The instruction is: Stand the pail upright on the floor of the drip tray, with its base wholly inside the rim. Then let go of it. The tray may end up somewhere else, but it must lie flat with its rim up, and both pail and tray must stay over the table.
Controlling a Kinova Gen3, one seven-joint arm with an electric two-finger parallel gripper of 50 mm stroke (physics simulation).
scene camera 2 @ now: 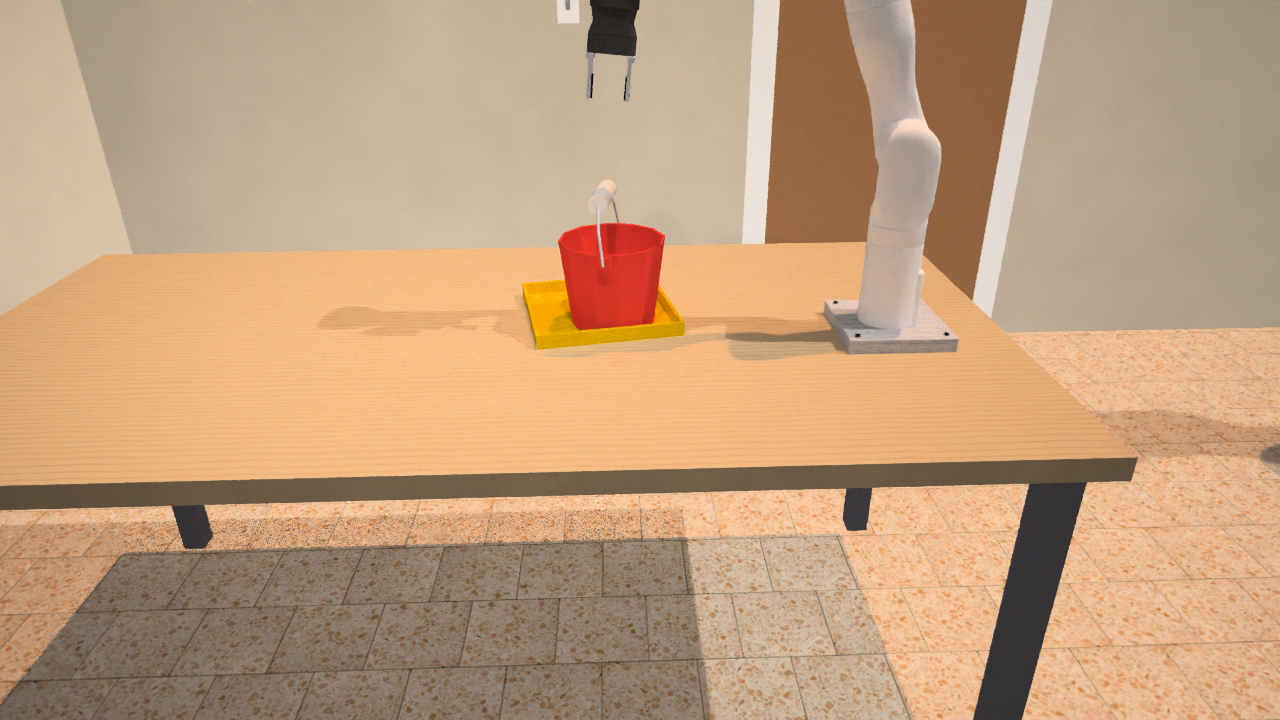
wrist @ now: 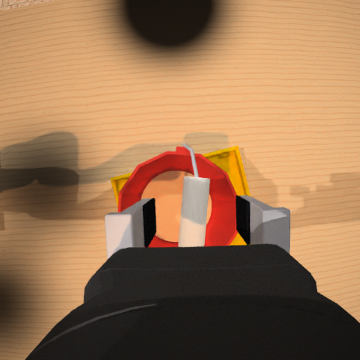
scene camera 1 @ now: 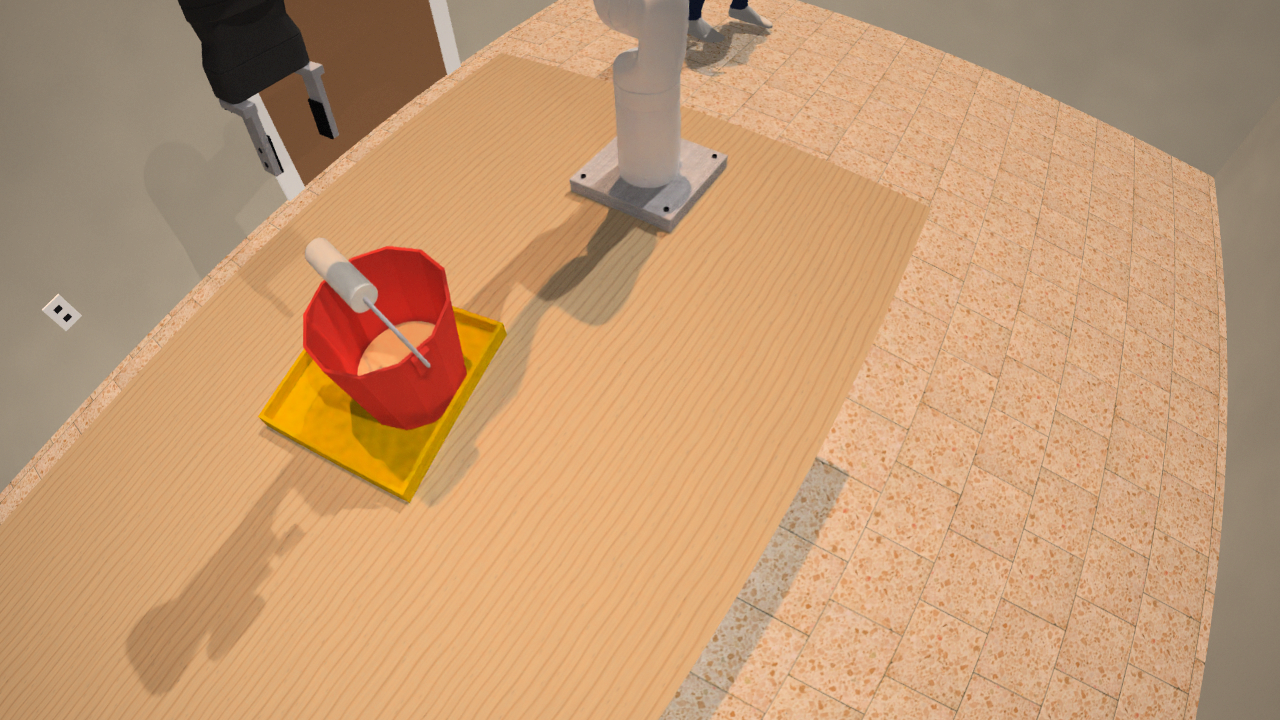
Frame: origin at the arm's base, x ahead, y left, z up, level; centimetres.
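Seen in the pictures: gripper, fingertip midpoint: (scene camera 2: 607, 99) (scene camera 1: 302, 152); arm's base, link origin: (scene camera 2: 884, 318) (scene camera 1: 648, 168).
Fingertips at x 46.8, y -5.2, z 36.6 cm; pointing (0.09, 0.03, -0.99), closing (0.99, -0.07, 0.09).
Pixels of each thing's top centre, then the offset from my fingertips to it. "*": a spot on its surface instead. Level surfaces: height alone.
- red pail, surface spot: (scene camera 1: 411, 394) * dx +3.8, dy +4.5, dz -29.9 cm
- yellow drip tray, top centre: (scene camera 1: 374, 371) (scene camera 2: 598, 301) dx +2.2, dy -6.8, dz -36.5 cm
- pail's white handle grip, top centre: (scene camera 1: 333, 263) (scene camera 2: 602, 187) dx +1.1, dy -2.8, dz -14.5 cm
- wooden table, surface height: dz -39.0 cm
The red pail (scene camera 1: 411, 394) (scene camera 2: 613, 291) (wrist: 223, 200) stands upright on the floor of the yellow drip tray (scene camera 1: 308, 407) (scene camera 2: 608, 337) (wrist: 243, 176). Its base looks inside the rim, close to the long side facing scene camera 2; the pail's wall hides part of that side in scene camera 1. The tray lies flat on the table, rim up. The pail's white handle grip (scene camera 1: 341, 273) (scene camera 2: 603, 196) (wrist: 194, 210) stays raised above the pail's opening. My gripper (scene camera 1: 301, 152) (scene camera 2: 608, 96) (wrist: 195, 213) is open and empty, well above the grip and apart from it.
The wooden table (scene camera 1: 572, 537) (scene camera 2: 429, 402) carries the arm's base plate (scene camera 1: 666, 210) (scene camera 2: 904, 343), to the right of the tray in scene camera 2. The wall stands behind the table's far edge. A person's feet (scene camera 1: 703, 30) show on the floor beyond the table.
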